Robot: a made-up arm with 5 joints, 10 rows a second.
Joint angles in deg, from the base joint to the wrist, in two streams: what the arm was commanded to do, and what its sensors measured. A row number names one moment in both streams.
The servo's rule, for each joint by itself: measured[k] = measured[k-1] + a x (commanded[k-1-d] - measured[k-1]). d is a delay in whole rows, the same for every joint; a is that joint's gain. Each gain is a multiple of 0.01, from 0.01 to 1. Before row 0 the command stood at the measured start. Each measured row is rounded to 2 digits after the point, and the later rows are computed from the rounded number. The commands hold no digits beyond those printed.
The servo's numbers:
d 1
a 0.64 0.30 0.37 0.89 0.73
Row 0, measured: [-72.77, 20.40, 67.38, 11.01, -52.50]
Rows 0 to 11, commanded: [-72.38, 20.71, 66.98, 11.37, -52.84]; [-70.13, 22.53, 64.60, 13.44, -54.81]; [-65.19, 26.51, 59.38, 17.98, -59.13]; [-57.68, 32.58, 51.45, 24.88, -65.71]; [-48.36, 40.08, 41.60, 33.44, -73.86]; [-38.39, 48.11, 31.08, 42.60, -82.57]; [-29.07, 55.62, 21.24, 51.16, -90.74]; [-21.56, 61.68, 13.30, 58.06, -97.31]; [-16.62, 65.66, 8.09, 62.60, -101.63]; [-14.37, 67.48, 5.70, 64.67, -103.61]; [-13.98, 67.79, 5.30, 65.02, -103.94]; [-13.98, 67.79, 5.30, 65.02, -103.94]
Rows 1 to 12, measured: [-72.77, 20.40, 67.38, 11.01, -52.50]; [-72.52, 20.49, 67.23, 11.33, -52.75]; [-70.99, 21.10, 66.26, 13.21, -54.25]; [-67.28, 22.72, 63.71, 17.46, -57.81]; [-61.14, 25.68, 59.17, 24.06, -63.58]; [-52.96, 30.00, 52.67, 32.41, -71.08]; [-43.64, 35.43, 44.68, 41.48, -79.47]; [-34.32, 41.49, 36.01, 50.10, -87.70]; [-26.15, 47.55, 27.61, 57.18, -94.72]; [-20.05, 52.98, 20.39, 62.00, -99.76]; [-16.41, 57.33, 14.95, 64.38, -102.57]; [-14.85, 60.47, 11.38, 64.95, -103.57]
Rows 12 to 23, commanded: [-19.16, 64.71, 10.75, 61.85, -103.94]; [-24.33, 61.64, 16.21, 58.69, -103.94]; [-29.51, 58.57, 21.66, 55.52, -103.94]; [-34.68, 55.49, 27.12, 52.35, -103.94]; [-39.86, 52.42, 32.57, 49.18, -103.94]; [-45.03, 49.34, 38.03, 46.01, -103.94]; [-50.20, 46.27, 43.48, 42.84, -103.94]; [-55.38, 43.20, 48.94, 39.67, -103.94]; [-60.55, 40.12, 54.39, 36.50, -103.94]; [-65.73, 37.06, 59.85, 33.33, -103.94]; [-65.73, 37.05, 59.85, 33.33, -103.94]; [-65.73, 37.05, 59.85, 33.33, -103.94]
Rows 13 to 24, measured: [-14.29, 62.67, 9.13, 65.01, -103.84]; [-17.41, 63.28, 9.73, 62.20, -103.91]; [-21.84, 62.79, 12.13, 59.08, -103.93]; [-26.75, 61.52, 15.66, 55.91, -103.94]; [-31.83, 59.71, 19.90, 52.74, -103.94]; [-36.97, 57.52, 24.59, 49.57, -103.94]; [-42.13, 55.07, 29.56, 46.40, -103.94]; [-47.29, 52.43, 34.71, 43.23, -103.94]; [-52.47, 49.66, 39.98, 40.06, -103.94]; [-57.64, 46.80, 45.31, 36.89, -103.94]; [-62.82, 43.88, 50.69, 33.72, -103.94]; [-64.68, 41.83, 54.08, 33.37, -103.94]
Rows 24 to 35, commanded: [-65.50, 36.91, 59.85, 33.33, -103.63]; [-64.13, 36.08, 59.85, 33.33, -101.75]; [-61.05, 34.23, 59.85, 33.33, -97.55]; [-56.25, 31.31, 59.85, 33.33, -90.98]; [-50.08, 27.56, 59.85, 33.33, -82.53]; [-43.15, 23.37, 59.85, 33.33, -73.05]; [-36.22, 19.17, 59.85, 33.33, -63.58]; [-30.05, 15.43, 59.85, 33.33, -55.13]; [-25.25, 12.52, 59.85, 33.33, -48.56]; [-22.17, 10.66, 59.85, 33.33, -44.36]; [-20.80, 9.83, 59.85, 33.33, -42.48]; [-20.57, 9.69, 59.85, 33.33, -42.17]
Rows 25 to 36, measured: [-65.35, 40.40, 56.21, 33.33, -103.94]; [-65.45, 39.35, 57.56, 33.33, -103.71]; [-64.61, 38.37, 58.41, 33.33, -102.28]; [-62.33, 37.13, 58.94, 33.33, -98.83]; [-58.44, 35.38, 59.28, 33.33, -93.10]; [-53.09, 33.03, 59.49, 33.33, -85.38]; [-46.73, 30.13, 59.62, 33.33, -76.38]; [-40.00, 26.84, 59.71, 33.33, -67.04]; [-33.63, 23.42, 59.76, 33.33, -58.35]; [-28.27, 20.15, 59.79, 33.33, -51.20]; [-24.37, 17.30, 59.81, 33.33, -46.21]; [-22.09, 15.06, 59.82, 33.33, -43.49]
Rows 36 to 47, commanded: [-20.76, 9.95, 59.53, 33.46, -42.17]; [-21.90, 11.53, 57.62, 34.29, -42.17]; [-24.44, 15.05, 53.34, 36.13, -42.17]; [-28.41, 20.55, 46.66, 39.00, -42.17]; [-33.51, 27.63, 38.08, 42.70, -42.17]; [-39.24, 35.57, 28.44, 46.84, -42.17]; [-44.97, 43.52, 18.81, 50.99, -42.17]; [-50.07, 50.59, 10.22, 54.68, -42.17]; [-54.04, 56.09, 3.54, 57.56, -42.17]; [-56.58, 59.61, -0.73, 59.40, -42.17]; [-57.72, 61.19, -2.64, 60.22, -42.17]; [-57.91, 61.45, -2.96, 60.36, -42.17]
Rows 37 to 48, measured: [-21.12, 13.45, 59.83, 33.33, -42.53]; [-20.89, 12.40, 59.72, 33.45, -42.27]; [-21.54, 12.14, 58.94, 34.20, -42.20]; [-23.40, 13.01, 56.87, 35.92, -42.18]; [-26.61, 15.27, 53.09, 38.66, -42.17]; [-31.03, 18.98, 47.54, 42.26, -42.17]; [-36.28, 23.96, 40.47, 46.34, -42.17]; [-41.84, 29.83, 32.46, 50.48, -42.17]; [-47.11, 36.06, 24.23, 54.22, -42.17]; [-51.55, 42.07, 16.57, 57.19, -42.17]; [-54.77, 47.33, 10.17, 59.16, -42.17]; [-56.66, 51.49, 5.43, 60.10, -42.17]
